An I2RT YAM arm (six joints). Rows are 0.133 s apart.
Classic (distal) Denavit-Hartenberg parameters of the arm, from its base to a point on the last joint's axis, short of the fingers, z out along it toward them. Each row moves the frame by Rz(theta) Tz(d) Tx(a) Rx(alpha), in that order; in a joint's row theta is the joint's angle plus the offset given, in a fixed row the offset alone. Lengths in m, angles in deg.
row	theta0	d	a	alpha
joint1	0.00	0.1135	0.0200	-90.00
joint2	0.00	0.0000	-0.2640	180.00
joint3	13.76	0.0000	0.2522	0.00
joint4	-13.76	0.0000	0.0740	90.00
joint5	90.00	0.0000	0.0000	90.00
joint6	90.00	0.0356	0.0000	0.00
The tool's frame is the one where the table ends.
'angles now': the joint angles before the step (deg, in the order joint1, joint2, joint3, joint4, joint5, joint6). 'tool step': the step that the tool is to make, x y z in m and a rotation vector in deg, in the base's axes. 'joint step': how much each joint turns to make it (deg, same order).
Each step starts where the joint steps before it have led.
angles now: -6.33 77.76 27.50 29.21 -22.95 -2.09
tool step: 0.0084 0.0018 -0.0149 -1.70 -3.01 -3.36
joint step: 1.14 5.76 -1.55 10.55 4.70 0.20
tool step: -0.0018 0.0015 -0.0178 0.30 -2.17 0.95
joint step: 0.17 4.99 -2.95 10.15 -0.89 0.26
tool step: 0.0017 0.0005 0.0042 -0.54 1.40 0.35
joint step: 0.13 -1.37 1.23 -4.19 -0.02 -0.73
